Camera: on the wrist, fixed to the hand. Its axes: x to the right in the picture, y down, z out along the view.
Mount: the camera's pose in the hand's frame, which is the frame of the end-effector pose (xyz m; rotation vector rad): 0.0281 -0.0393 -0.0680 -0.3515 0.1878 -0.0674
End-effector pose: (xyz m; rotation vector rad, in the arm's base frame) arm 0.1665 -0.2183 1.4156 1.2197 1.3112 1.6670
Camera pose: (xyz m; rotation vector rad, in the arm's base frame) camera 0.0917 -0.2047 1.3813 0.8213 1.0911 1.9009
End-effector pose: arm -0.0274 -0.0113 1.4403 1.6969 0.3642 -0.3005
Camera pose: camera -0.0181 0.0633 1.4041 1.3711 0.5791 -0.1167
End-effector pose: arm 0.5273 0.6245 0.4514 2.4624 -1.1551 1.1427
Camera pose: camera 0.5284 0.6663 0.5236 2.0679 -1.1013 1.0254
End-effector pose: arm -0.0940 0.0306 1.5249 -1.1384 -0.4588 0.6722
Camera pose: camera -0.0199 -0.0057 1.5369 -1.4962 -0.4633 0.4291
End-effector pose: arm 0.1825 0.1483 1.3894 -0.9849 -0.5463 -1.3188
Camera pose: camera 0.1378 0.0779 1.3887 -1.1191 -0.2079 -1.5831
